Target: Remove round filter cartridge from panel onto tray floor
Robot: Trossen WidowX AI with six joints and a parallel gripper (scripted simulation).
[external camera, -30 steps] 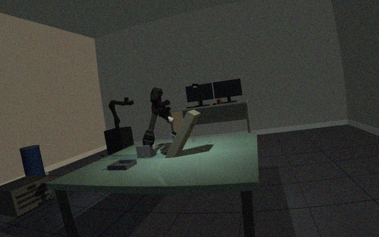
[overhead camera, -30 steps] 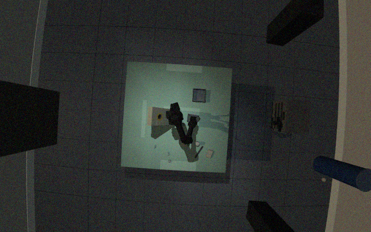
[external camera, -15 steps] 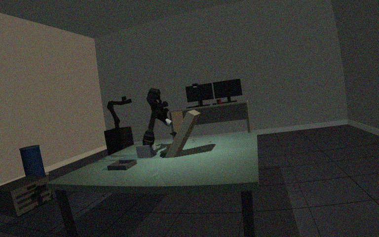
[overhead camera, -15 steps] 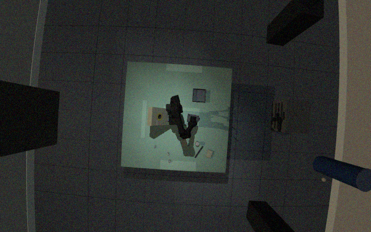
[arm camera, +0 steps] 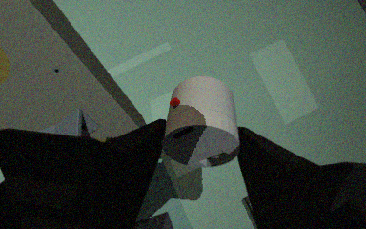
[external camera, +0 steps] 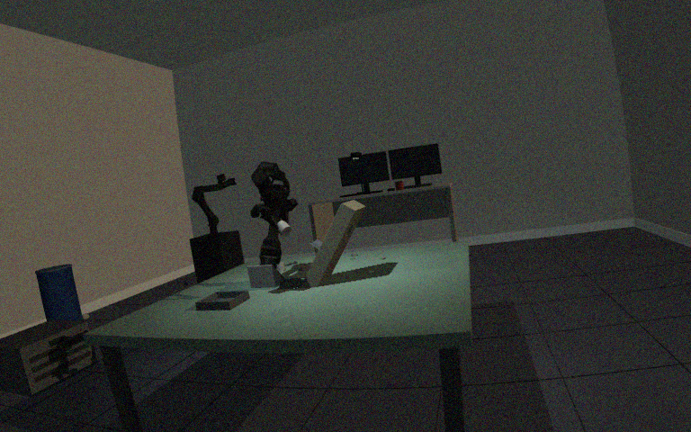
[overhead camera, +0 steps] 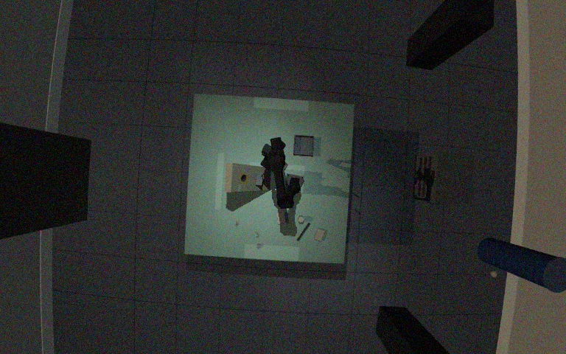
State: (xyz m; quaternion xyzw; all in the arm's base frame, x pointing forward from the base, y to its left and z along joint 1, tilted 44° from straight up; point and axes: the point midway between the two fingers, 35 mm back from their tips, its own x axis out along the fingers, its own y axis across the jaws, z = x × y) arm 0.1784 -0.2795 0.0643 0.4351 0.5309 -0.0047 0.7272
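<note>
The square tray lies 25 cm below my gripper tip, 24 cm behind it and 12 cm to the right of it. Also, from my gripper tip: service panel: 18 cm to the left, 12 cm ahead, 11 cm below; round filter cartridge: right at my gripper tip.
</note>
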